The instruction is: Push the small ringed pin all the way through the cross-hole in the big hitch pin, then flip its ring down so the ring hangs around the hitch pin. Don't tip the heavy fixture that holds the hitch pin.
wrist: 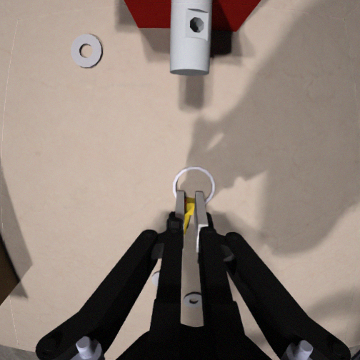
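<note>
The small yellow pin (189, 207) is between the fingertips of my gripper (188, 202), which is shut on it. The pin's thin white ring (175, 181) extends beyond the fingertips toward the hitch pin. The big grey hitch pin (189, 56) sticks out from the red fixture (150, 15) at the top of the view, with its dark cross-hole (197, 24) facing the camera. The small pin and ring are apart from the hitch pin. The fingers hide part of the yellow pin, and the rest of the fixture is cut off by the view's top edge.
A flat grey washer (76, 51) lies on the beige table top (100, 150) left of the hitch pin. Another washer (186, 300) shows between the gripper's linkages, and part of a light round thing (156, 276) shows beside the left one. A dark brown object (7, 275) stands at the left edge.
</note>
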